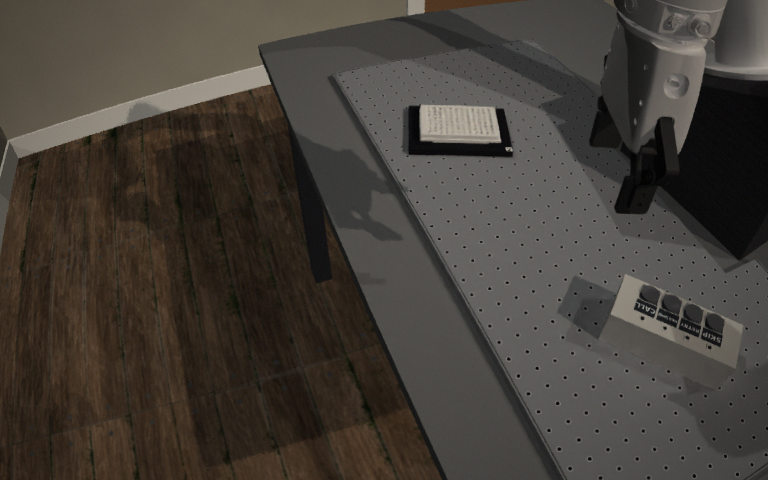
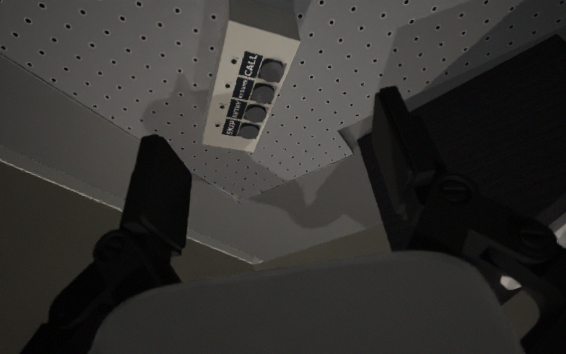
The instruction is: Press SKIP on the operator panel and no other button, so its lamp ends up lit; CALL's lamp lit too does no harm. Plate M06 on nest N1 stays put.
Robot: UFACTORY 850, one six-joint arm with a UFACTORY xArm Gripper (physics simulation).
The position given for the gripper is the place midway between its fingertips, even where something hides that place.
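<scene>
Image 1 takes in a plate M06 [image 1: 439, 123], together with a black nest [image 1: 461, 149] and a perforated board [image 1: 533, 240]. In image 2 the board appears again [image 2: 148, 74], and so does the gripper [image 2: 272, 135], while the plate M06 is out of frame in image 2.
</scene>
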